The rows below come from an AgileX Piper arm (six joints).
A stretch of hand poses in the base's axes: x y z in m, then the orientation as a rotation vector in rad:
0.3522 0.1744 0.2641 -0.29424 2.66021 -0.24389
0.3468 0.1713 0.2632 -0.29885 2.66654 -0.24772
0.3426 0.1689 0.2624 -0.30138 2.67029 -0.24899
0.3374 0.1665 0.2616 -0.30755 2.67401 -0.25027
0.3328 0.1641 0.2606 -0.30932 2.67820 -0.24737
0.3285 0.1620 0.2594 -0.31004 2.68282 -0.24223
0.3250 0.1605 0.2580 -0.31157 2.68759 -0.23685
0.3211 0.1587 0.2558 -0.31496 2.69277 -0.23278
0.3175 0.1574 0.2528 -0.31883 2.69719 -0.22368
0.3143 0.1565 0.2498 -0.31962 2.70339 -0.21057
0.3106 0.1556 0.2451 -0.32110 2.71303 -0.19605
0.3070 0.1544 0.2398 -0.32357 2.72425 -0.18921
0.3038 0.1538 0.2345 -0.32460 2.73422 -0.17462
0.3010 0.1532 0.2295 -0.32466 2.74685 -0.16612
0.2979 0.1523 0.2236 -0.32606 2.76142 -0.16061
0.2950 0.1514 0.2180 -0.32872 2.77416 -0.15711
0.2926 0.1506 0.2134 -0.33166 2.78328 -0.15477
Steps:
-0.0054 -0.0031 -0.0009 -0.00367 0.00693 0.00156
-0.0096 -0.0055 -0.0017 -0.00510 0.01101 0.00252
-0.0148 -0.0079 -0.0025 -0.00717 0.01564 0.00597
-0.0194 -0.0103 -0.0035 -0.00554 0.02004 0.00704
-0.0237 -0.0124 -0.0047 -0.00217 0.02470 0.00769
-0.0272 -0.0139 -0.0061 0.00122 0.02965 0.00891
-0.0311 -0.0157 -0.0083 0.00334 0.03530 0.01111
-0.0347 -0.0170 -0.0113 0.00892 0.04032 0.01460
-0.0379 -0.0179 -0.0143 0.01775 0.04668 0.01637
-0.0416 -0.0188 -0.0190 0.02730 0.05660 0.01829
-0.0452 -0.0200 -0.0243 0.03123 0.06814 0.01934
-0.0484 -0.0206 -0.0296 0.04079 0.07841 0.02088
-0.0512 -0.0212 -0.0346 0.04613 0.09104 0.02032
-0.0543 -0.0221 -0.0405 0.04906 0.10573 0.01986
-0.0572 -0.0230 -0.0461 0.05044 0.11876 0.02020
-0.0596 -0.0238 -0.0507 0.05112 0.12826 0.02110

